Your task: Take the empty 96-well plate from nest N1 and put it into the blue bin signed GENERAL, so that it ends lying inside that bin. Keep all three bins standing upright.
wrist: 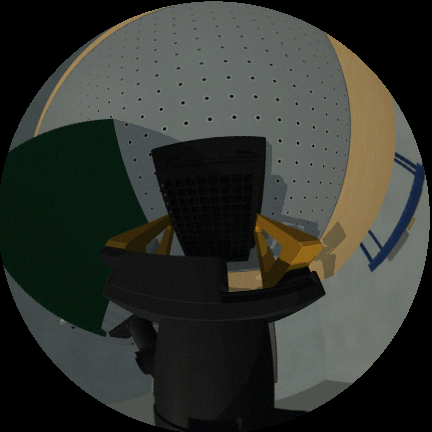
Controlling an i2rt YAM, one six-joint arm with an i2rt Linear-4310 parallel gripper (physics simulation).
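Frame: origin at the arm's base, x ahead, y left, z up, level; millimetres.
Where they show: gripper, fingertip midpoint: (213,217); arm's base, origin of the base link: (136,320).
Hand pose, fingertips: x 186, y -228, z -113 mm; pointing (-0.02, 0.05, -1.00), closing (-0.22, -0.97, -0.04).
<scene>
Each offset is from my fingertips to the top centre of the thing. "pt": to the spot under its first point.
The 96-well plate {dx -4, dy +1, dz +13 mm} (212,195) is very dark, with a grid of square wells. It lies level in the dark nest {dx -4, dy +2, dz -22 mm} (210,145), whose far edge shows beyond it. My gripper (213,217) has its two orange fingers at the plate's left and right sides near its close end, and is shut on the plate. The plate's near end is partly hidden by the gripper body. The blue bin signed GENERAL cannot be made out in this view.
A large dark green surface {pt dx +82, dy +106, dz +77 mm} (55,215) fills the left side. The nest stands on a grey board with rows of holes {pt dx +169, dy -45, dz -36 mm} (220,60). A pale wooden border (372,125) runs along the right, with a blue frame (412,205) beyond it.
</scene>
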